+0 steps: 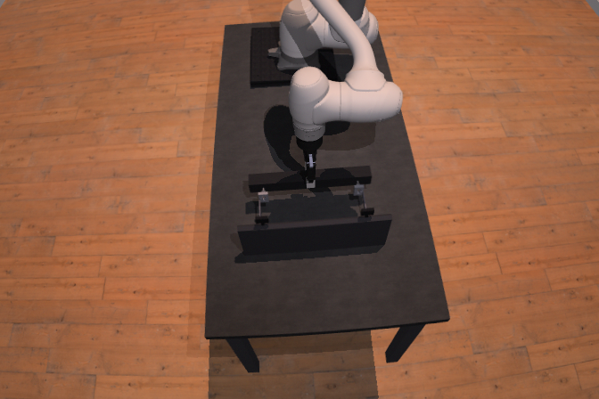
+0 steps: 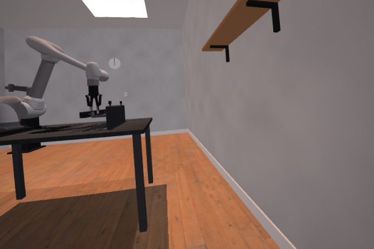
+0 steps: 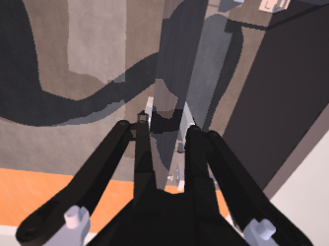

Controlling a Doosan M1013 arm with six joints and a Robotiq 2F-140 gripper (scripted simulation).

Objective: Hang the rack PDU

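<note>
My gripper is now 2 cm short of the rack PDU and 2 cm above it. The rest, counted from my hand: black panel 19 cm ahead, 6 cm below, 1 cm to the left.
</note>
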